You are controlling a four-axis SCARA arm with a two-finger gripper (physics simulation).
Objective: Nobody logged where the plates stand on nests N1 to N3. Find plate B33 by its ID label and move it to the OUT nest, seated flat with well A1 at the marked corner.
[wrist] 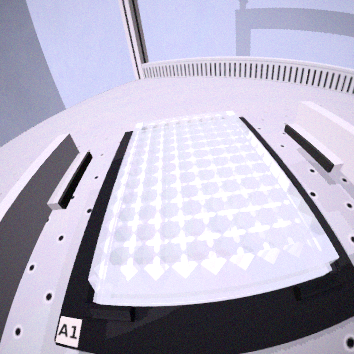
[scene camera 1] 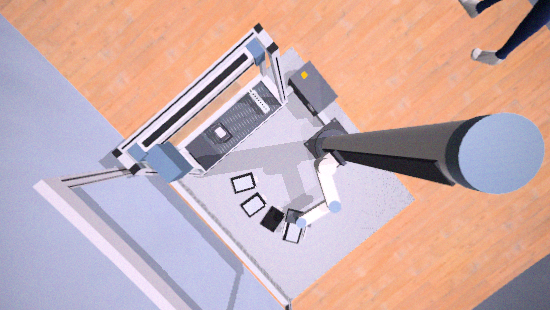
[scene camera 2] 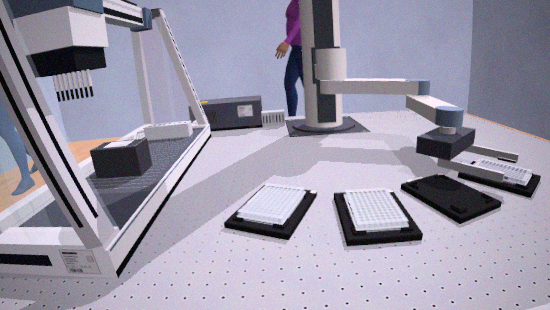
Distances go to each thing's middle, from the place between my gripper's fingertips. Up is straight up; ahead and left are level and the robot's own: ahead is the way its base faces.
Labels:
The white well plate [wrist: 200, 211] is 2 cm below my hand, 2 cm behind it and 1 cm to the right of it. The rest, counted from my hand: nest N2 [scene camera 2: 412, 233] (36 cm to the right, 6 cm ahead, 3 cm below); then black nest labelled N1 [scene camera 2: 527, 191] (3 cm below, 2 cm behind, 1 cm to the right); then black nest labelled OUT [scene camera 2: 461, 203] (19 cm to the right, 3 cm below, 3 cm ahead).

